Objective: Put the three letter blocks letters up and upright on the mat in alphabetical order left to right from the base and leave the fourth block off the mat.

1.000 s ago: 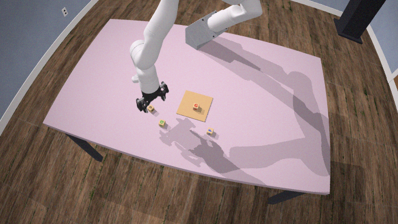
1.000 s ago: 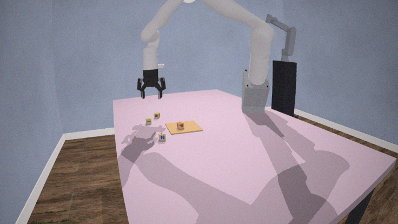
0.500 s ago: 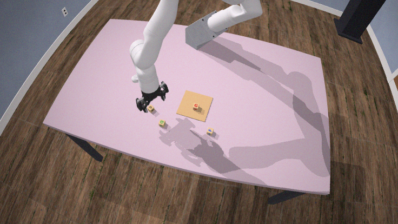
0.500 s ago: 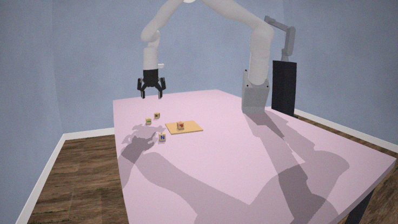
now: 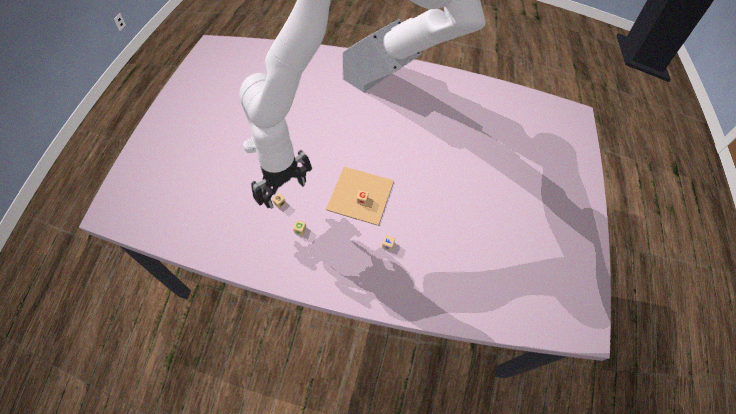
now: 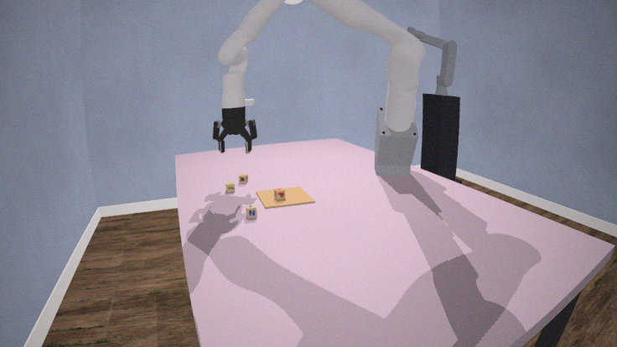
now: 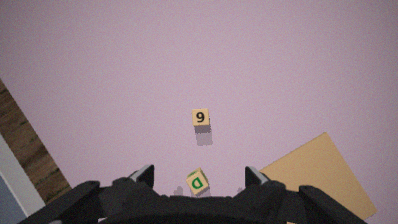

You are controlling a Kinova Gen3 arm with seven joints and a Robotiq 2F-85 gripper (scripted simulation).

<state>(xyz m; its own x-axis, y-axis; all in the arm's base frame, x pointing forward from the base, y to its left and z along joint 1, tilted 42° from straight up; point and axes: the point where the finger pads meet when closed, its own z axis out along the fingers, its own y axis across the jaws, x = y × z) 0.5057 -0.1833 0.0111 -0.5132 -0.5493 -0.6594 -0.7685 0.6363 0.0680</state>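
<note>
Now: the tan mat 11 cm behind my hand, 15 cm to the left of it and 12 cm below it. Also, from my hand: blue N block (1 cm ahead, 25 cm to the left, 11 cm below); green D block (3 cm ahead, 3 cm to the left, 11 cm below).
</note>
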